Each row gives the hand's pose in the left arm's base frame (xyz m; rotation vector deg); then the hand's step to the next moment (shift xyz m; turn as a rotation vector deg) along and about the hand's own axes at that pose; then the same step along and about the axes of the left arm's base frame.
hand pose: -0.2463 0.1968 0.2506 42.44 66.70 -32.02
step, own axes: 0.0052 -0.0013 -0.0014 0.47 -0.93 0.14
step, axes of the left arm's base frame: -0.0002 0.0001 -0.0055 -0.45 -0.71 -0.63
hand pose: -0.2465 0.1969 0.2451 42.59 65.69 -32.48
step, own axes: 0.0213 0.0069 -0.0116 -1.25 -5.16 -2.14
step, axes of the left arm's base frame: 0.0050 0.0127 -0.0212 -5.47 -1.60 -0.49
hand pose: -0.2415 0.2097 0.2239 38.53 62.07 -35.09
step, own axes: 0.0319 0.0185 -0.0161 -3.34 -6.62 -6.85
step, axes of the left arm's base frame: 0.0153 0.0203 -0.0312 -10.02 1.23 -0.30
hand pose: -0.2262 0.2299 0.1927 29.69 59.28 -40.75
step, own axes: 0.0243 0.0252 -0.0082 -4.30 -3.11 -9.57
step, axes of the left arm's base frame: 0.0218 0.0156 -0.0240 -9.32 5.72 -0.39
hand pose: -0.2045 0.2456 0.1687 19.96 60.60 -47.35
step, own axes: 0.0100 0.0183 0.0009 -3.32 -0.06 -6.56
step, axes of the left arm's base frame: 0.0165 0.0072 -0.0106 -4.94 5.44 -0.20
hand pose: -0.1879 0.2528 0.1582 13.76 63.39 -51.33
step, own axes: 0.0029 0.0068 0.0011 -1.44 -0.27 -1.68
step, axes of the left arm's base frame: 0.0061 0.0022 -0.0037 -1.54 1.53 0.51
